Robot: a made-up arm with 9 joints. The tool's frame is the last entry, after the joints. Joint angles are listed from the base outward.
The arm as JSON. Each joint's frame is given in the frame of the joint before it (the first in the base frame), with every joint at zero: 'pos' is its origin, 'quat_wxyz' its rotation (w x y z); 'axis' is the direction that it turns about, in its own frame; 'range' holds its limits. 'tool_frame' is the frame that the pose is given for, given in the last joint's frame.
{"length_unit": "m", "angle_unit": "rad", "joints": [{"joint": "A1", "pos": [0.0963, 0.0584, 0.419], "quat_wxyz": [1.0, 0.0, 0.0, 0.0], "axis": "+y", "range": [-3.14, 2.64]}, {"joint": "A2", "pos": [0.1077, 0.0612, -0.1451], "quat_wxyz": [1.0, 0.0, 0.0, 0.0], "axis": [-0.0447, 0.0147, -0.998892], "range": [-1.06, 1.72]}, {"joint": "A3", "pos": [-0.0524, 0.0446, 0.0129], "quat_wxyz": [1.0, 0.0, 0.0, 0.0], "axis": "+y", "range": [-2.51, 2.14]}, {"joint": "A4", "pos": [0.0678, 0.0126, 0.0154], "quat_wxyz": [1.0, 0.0, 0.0, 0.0], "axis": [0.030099, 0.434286, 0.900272], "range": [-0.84, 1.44]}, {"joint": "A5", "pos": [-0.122, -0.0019, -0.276], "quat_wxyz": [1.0, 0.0, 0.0, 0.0], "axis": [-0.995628, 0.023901, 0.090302], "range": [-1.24, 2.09]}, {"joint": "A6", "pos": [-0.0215, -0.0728, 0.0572], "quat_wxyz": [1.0, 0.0, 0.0, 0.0], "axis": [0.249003, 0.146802, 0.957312], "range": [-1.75, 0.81]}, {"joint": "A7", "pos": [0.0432, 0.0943, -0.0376], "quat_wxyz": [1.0, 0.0, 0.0, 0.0], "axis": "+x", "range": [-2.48, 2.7]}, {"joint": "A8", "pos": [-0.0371, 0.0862, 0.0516], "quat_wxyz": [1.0, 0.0, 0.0, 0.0], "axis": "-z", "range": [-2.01, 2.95]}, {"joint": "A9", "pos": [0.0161, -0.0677, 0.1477], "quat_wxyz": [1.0, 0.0, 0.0, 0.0], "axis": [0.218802, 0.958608, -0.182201], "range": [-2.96, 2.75]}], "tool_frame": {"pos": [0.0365, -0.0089, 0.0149], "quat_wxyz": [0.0, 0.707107, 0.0, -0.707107]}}
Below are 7 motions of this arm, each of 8 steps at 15 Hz.
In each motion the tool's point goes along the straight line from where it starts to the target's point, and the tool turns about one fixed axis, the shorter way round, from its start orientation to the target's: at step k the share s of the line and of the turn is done. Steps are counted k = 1, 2, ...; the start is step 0. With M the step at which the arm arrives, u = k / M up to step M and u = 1 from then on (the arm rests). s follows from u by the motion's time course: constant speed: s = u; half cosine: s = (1 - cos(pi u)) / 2; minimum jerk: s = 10 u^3 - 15 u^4 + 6 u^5.
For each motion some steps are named. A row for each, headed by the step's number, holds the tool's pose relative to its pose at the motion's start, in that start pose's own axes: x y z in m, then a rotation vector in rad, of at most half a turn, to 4 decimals.
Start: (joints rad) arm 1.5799 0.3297 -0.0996 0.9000 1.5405 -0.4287 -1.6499 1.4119 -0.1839
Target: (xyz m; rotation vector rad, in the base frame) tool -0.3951 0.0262 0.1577 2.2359 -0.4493 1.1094
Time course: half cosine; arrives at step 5
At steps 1, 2, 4, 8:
1: 0.0030 -0.0281 0.0166 0.0368 0.0324 0.0712
2: 0.0108 -0.1018 0.0601 0.1333 0.1173 0.2576
4: 0.0284 -0.2664 0.1574 0.3490 0.3072 0.6744
8: 0.0314 -0.2945 0.1740 0.3858 0.3396 0.7456

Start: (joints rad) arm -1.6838 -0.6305 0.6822 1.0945 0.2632 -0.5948 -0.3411 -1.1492 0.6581
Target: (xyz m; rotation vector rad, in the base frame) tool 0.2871 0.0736 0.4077 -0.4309 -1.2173 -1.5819
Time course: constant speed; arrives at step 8
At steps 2, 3, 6, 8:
2: 0.0268 0.0104 0.0135 -0.1638 -0.1917 -0.0316
3: 0.0402 0.0156 0.0203 -0.2457 -0.2875 -0.0474
6: 0.0804 0.0312 0.0405 -0.4914 -0.5750 -0.0948
8: 0.1072 0.0417 0.0540 -0.6552 -0.7666 -0.1264

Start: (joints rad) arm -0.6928 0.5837 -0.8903 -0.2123 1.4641 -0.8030 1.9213 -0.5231 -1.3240
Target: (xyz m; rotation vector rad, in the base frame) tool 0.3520 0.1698 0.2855 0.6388 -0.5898 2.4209
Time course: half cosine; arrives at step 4
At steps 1, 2, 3, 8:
1: -0.0023 -0.0011 0.0094 0.0047 0.0678 0.0525
2: -0.0078 -0.0038 0.0320 0.0162 0.2315 0.1794
3: -0.0132 -0.0066 0.0546 0.0276 0.3952 0.3063
8: -0.0155 -0.0077 0.0639 0.0324 0.4631 0.3588

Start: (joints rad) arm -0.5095 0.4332 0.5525 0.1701 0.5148 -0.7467 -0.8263 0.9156 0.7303
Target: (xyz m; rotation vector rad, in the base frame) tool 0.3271 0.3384 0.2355 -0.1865 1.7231 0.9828
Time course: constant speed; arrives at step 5
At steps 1, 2, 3, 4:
1: -0.0124 -0.0075 -0.0144 0.0325 -0.1153 0.0840
2: -0.0247 -0.0150 -0.0288 0.0649 -0.2306 0.1681
3: -0.0371 -0.0225 -0.0432 0.0974 -0.3460 0.2521
4: -0.0494 -0.0300 -0.0577 0.1299 -0.4613 0.3362

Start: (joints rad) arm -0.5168 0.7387 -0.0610 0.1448 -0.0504 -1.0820 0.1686 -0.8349 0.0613
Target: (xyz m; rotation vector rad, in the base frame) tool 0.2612 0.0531 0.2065 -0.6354 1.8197 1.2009
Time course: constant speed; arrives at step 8
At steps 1, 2, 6, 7, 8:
1: 0.0154 0.0112 0.0066 0.1227 -0.0489 0.1290
2: 0.0308 0.0224 0.0132 0.2455 -0.0978 0.2580
6: 0.0925 0.0671 0.0397 0.7364 -0.2934 0.7740
7: 0.1079 0.0783 0.0464 0.8592 -0.3423 0.9030
8: 0.1233 0.0895 0.0530 0.9819 -0.3912 1.0320

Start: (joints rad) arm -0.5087 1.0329 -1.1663 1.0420 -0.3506 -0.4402 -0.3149 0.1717 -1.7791
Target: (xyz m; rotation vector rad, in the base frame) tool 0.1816 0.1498 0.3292 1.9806 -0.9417 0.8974
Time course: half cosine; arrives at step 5
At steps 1, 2, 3, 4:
1: 0.0001 0.0053 0.0043 0.0261 -0.0031 -0.0287
2: 0.0003 0.0193 0.0156 0.0945 -0.0114 -0.1037
3: 0.0006 0.0366 0.0295 0.1790 -0.0216 -0.1964
4: 0.0008 0.0505 0.0408 0.2474 -0.0298 -0.2714

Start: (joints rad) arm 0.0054 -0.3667 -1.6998 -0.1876 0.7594 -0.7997 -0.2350 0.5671 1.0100
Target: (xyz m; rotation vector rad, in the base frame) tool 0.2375 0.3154 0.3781 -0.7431 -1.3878 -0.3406
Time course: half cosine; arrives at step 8
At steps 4, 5, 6, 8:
4: -0.0006 -0.0141 -0.0209 0.1529 -0.3115 -0.5197
5: -0.0009 -0.0195 -0.0288 0.2114 -0.4307 -0.7186
6: -0.0011 -0.0241 -0.0356 0.2610 -0.5318 -0.8872
8: -0.0013 -0.0282 -0.0417 0.3058 -0.6230 -1.0395

